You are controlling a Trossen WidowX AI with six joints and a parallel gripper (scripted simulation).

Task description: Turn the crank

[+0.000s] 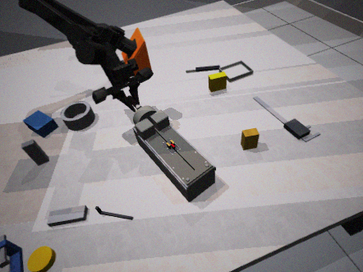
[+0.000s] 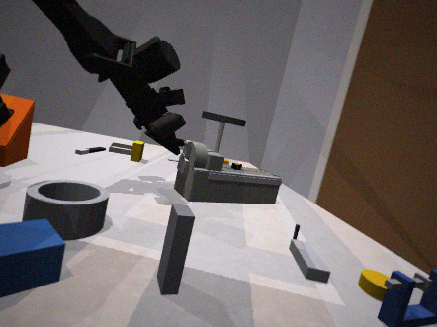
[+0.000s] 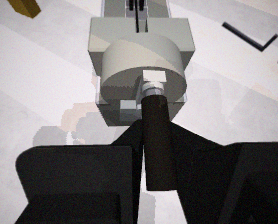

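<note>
The dark crank handle is 20 mm behind my gripper tip, 20 mm above it and 10 mm to the right of it. Round my gripper tip: black hex key 260 mm ahead, 120 mm to the right, 80 mm below; blue block 340 mm to the right, 140 mm behind, 80 mm below; red pointer 160 mm ahead, 80 mm to the left, 10 mm below.
</note>
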